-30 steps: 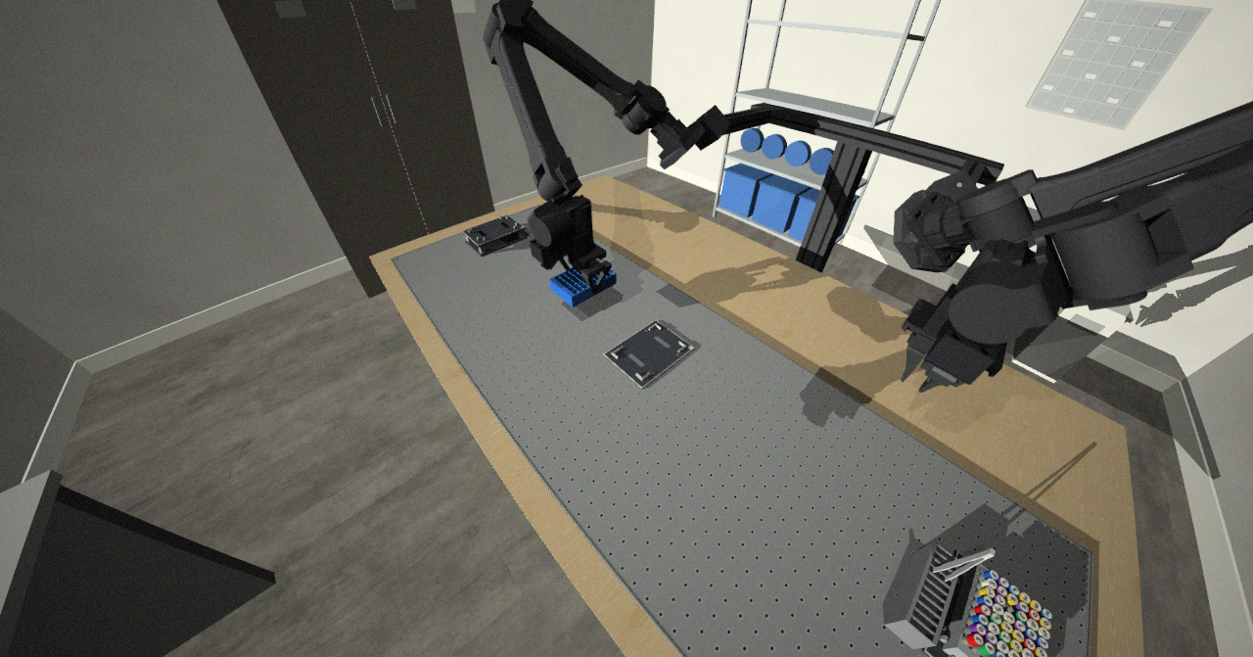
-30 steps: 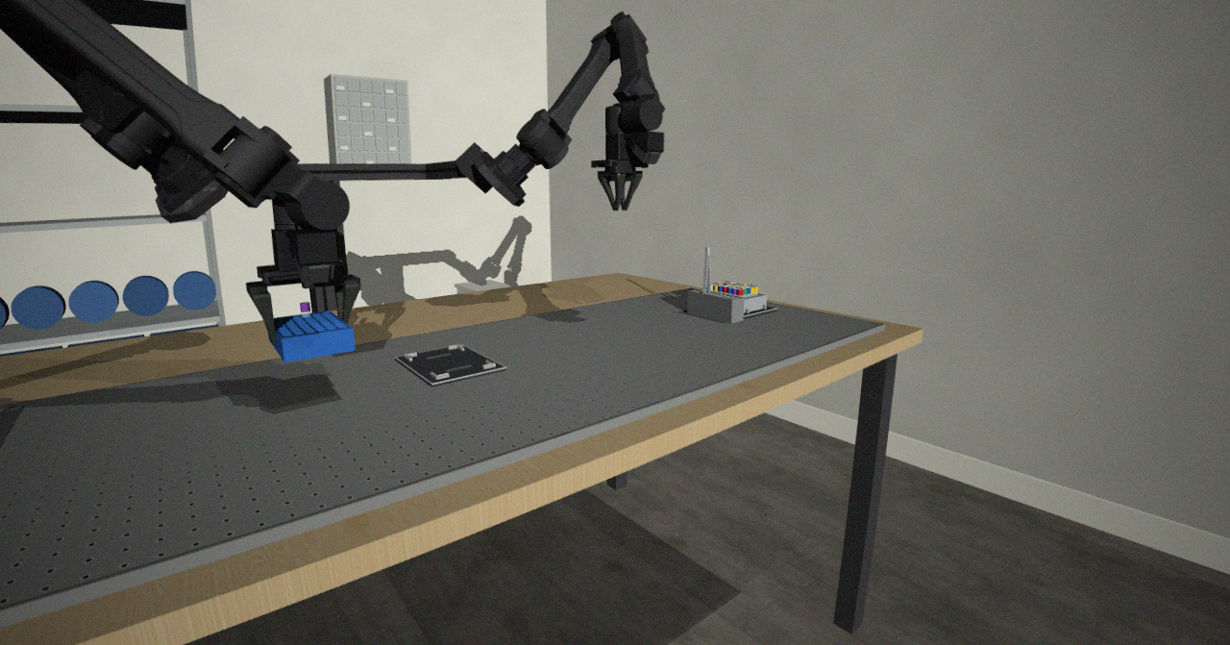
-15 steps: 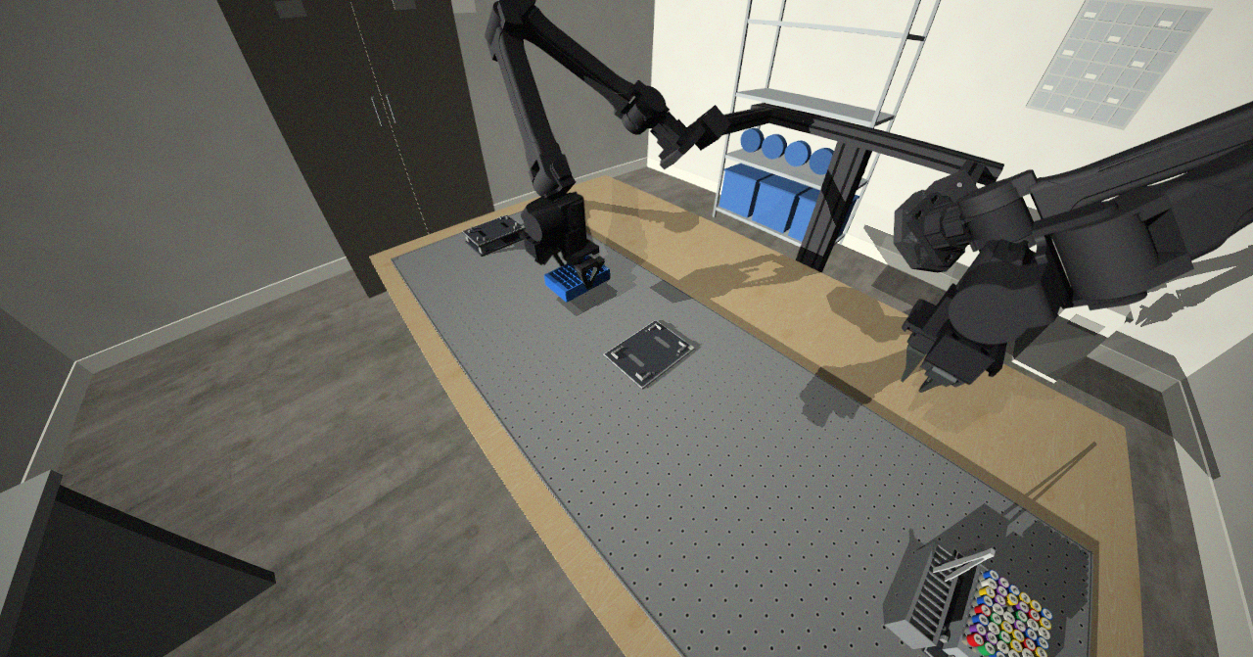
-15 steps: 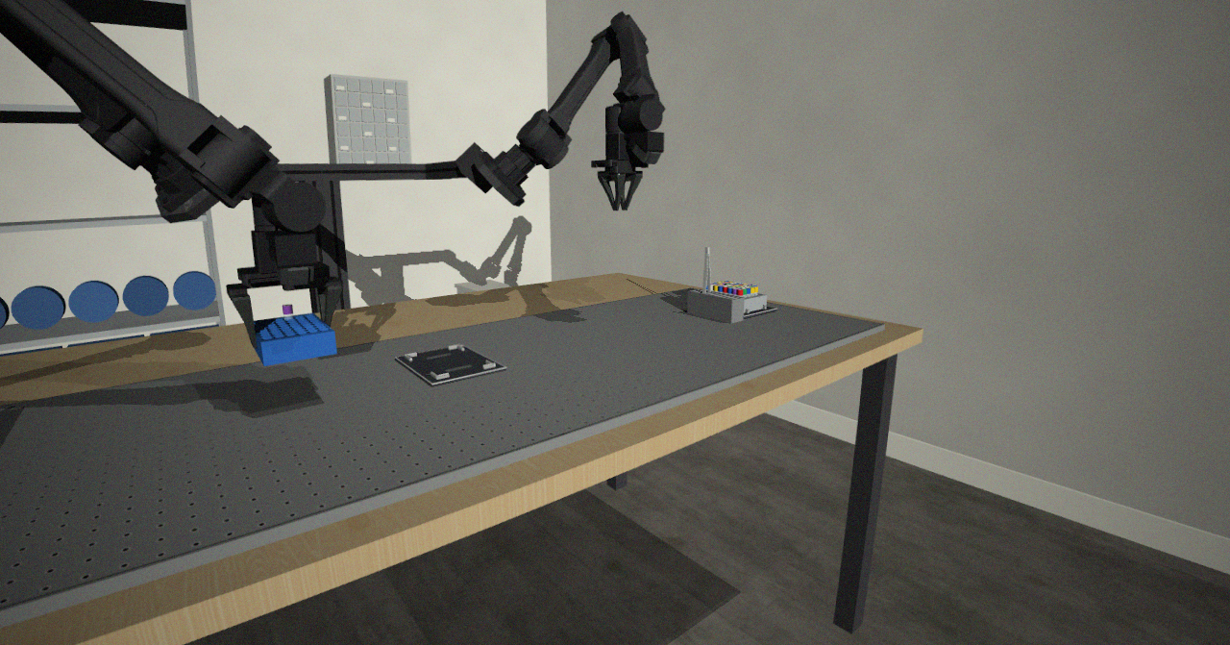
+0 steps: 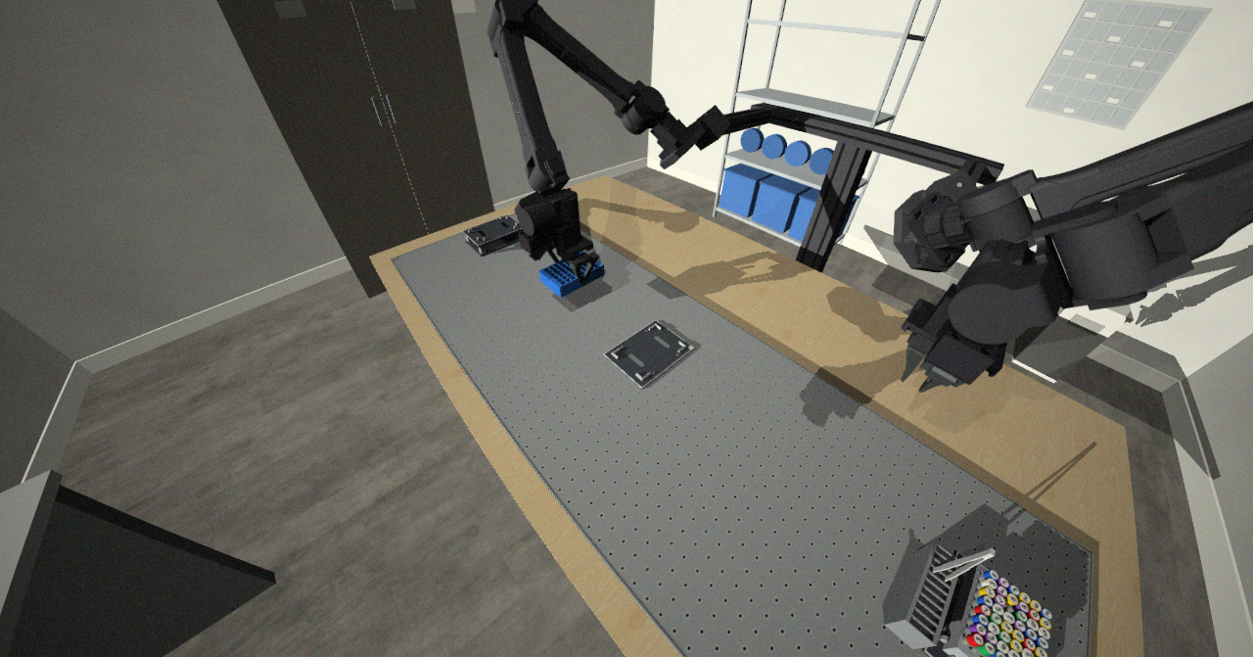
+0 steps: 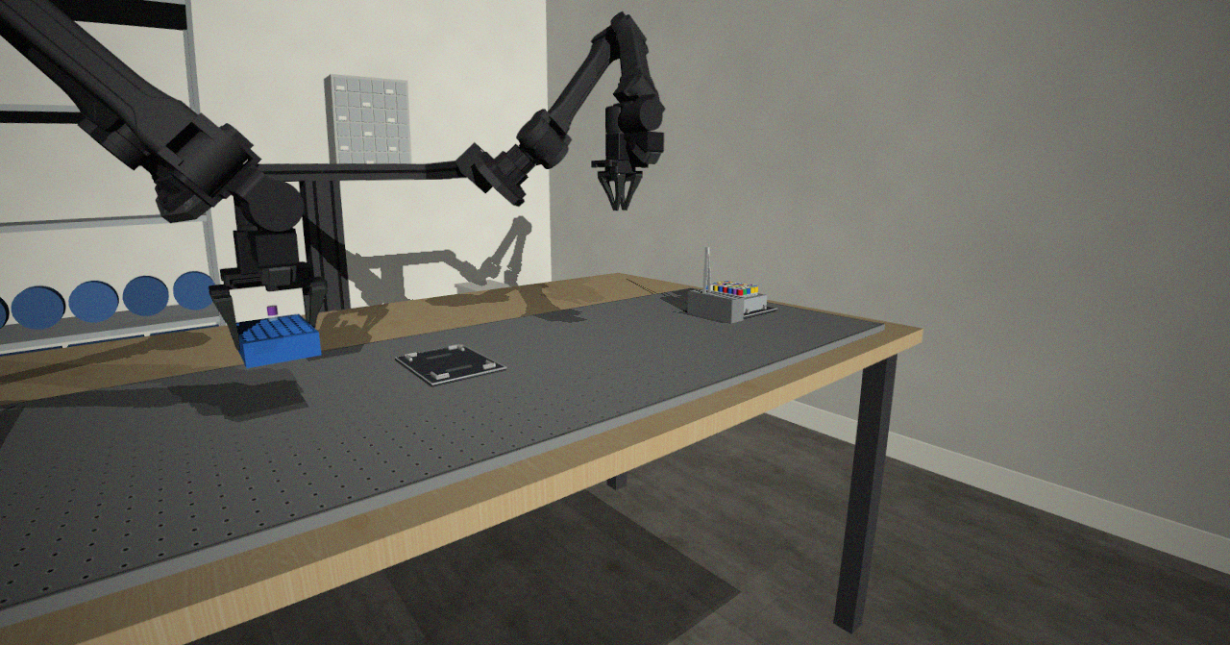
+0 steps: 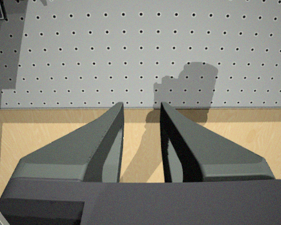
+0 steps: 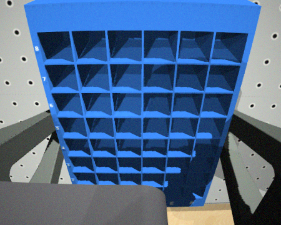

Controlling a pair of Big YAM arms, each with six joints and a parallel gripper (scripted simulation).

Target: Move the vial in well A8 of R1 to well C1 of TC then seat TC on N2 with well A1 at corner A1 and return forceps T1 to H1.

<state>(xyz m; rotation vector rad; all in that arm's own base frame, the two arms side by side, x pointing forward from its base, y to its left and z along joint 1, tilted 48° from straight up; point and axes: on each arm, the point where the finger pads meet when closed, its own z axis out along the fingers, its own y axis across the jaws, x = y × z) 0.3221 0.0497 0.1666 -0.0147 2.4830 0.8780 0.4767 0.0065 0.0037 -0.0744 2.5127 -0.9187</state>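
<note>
My right gripper is now 420 mm to the left of the raised nest N2 and 60 mm above it. From my right hand the other things lie so: grey slotted holder H1: 830 mm to the left, 80 mm below, 40 mm ahead; blue tube carrier TC: right at my right hand; purple-capped vial: 50 mm behind, 10 mm to the left, 10 mm above.
</note>
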